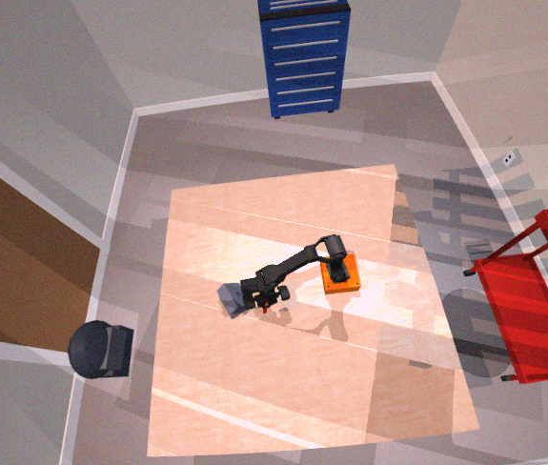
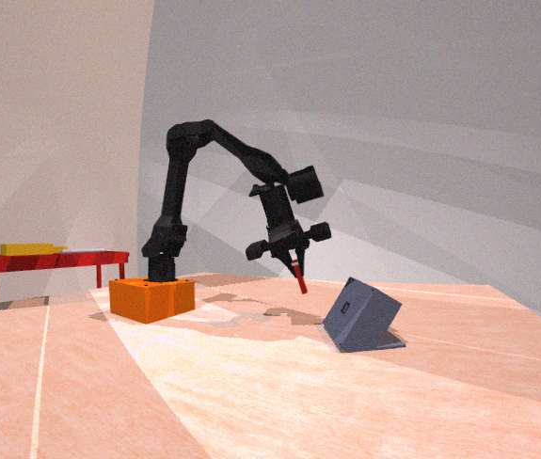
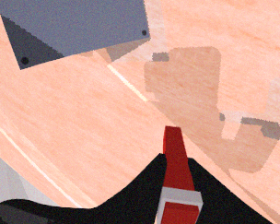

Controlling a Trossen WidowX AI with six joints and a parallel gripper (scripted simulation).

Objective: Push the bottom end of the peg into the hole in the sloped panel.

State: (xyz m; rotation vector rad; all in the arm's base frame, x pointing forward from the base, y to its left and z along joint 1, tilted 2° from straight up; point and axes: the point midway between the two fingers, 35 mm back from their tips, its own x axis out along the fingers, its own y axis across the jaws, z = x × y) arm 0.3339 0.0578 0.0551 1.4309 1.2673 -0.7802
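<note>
Right now the grey sloped panel is 13 cm ahead of my gripper tip, 9 cm to the right of it and 5 cm below it. Round my gripper tip: red square-sided peg: 2 cm above.
</note>
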